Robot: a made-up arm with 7 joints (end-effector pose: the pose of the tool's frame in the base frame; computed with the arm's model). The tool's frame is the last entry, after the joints. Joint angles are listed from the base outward.
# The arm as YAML. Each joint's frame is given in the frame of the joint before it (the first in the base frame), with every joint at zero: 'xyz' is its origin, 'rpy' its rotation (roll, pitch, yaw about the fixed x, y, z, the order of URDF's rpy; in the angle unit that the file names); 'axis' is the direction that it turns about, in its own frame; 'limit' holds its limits. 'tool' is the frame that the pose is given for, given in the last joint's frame.
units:
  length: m
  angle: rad
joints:
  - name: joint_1
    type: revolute
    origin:
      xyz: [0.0, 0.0, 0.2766]
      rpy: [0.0, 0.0, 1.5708]
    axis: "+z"
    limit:
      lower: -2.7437
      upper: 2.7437
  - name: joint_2
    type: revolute
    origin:
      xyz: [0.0, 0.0, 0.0]
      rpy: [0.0, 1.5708, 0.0]
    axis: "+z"
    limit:
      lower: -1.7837
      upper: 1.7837
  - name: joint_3
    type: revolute
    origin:
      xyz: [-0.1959, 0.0, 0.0]
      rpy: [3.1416, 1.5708, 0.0]
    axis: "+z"
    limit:
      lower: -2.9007
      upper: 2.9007
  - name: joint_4
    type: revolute
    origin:
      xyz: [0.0, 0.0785, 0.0]
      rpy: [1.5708, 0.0, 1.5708]
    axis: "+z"
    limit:
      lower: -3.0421
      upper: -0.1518
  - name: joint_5
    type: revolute
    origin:
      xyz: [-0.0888, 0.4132, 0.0]
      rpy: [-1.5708, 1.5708, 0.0]
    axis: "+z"
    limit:
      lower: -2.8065
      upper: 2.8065
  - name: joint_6
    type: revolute
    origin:
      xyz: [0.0, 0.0, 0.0]
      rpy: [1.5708, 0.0, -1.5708]
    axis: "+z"
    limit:
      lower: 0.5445
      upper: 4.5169
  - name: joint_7
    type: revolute
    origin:
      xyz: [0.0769, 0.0, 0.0]
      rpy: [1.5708, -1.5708, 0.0]
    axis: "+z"
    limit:
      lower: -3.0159
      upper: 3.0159
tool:
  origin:
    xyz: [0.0, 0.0, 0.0]
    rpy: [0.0, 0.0, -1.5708]
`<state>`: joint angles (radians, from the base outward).
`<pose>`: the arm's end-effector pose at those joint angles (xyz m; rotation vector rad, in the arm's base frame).
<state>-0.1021 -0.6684 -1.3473 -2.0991 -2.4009 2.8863 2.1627</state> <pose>0.0695 -0.4559 0.3770 1.2827 -1.6259 1.4134</pose>
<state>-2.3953 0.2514 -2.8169 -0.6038 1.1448 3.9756 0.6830</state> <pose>0.0271 0.0469 0.8595 0.2519 0.6179 -0.3794</pose>
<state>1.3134 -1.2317 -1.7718 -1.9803 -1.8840 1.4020 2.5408</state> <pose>0.5008 -0.2589 0.1878 0.8794 -2.3306 0.5501</pose>
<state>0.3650 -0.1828 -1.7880 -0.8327 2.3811 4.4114 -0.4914</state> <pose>-0.0541 -0.3110 0.7328 1.4983 2.1893 -1.6316</pose>
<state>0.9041 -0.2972 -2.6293 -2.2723 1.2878 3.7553 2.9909</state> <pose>-0.1217 -0.4096 0.1958 2.4383 0.0135 -0.8314</pose>
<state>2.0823 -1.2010 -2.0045 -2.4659 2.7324 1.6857 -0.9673</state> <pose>0.3249 0.2481 0.0492 -0.0315 1.3678 0.0430</pose>
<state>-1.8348 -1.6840 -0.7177 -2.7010 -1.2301 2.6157 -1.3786</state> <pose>-0.2237 -0.0722 0.6144 1.6006 -0.4911 -0.7490</pose>
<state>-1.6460 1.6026 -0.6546 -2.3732 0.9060 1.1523 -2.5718</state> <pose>-0.2539 0.1350 -0.1034 -1.1304 1.1159 -1.2362</pose>
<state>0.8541 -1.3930 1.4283 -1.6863 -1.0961 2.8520 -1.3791</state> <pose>-0.5705 0.1502 0.3334 -1.3026 0.2500 1.2331</pose>
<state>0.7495 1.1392 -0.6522 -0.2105 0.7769 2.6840 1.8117</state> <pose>0.4817 0.3651 0.5535 -1.4199 1.0624 -0.3404</pose>
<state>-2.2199 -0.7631 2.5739 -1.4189 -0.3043 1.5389 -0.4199</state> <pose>0.5869 0.2833 0.2134 2.1405 1.0029 -0.6870</pose>
